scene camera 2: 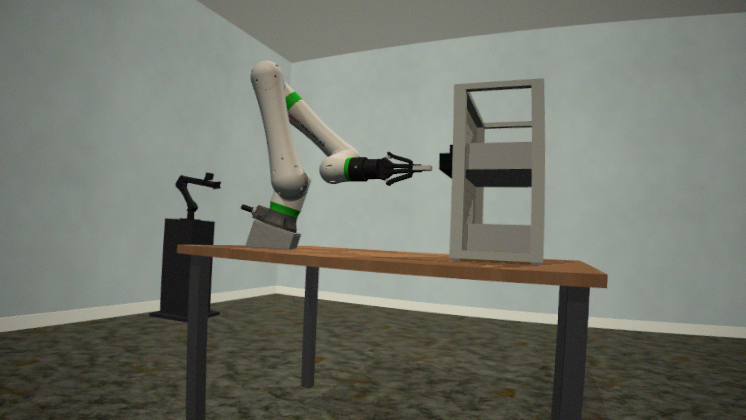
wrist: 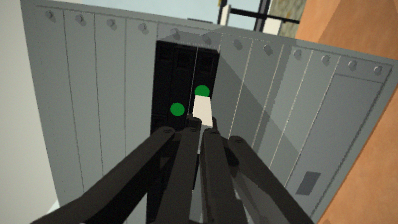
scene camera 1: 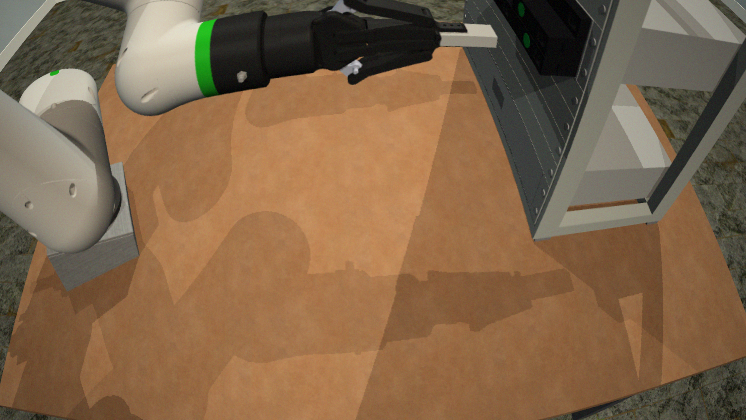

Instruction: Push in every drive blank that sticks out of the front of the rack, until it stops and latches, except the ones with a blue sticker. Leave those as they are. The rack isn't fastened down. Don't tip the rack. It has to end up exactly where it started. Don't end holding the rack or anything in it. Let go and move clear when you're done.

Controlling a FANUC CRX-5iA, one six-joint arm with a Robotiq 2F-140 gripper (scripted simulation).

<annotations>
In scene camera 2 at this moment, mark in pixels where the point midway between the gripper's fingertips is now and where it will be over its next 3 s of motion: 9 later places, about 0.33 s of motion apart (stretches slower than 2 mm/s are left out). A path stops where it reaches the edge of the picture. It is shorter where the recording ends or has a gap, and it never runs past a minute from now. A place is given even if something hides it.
The gripper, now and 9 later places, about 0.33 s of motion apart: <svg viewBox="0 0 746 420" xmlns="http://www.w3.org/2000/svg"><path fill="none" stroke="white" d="M431 168L438 168L440 168L442 168L444 168L446 168L448 168L448 168L449 168L450 168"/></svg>
</annotations>
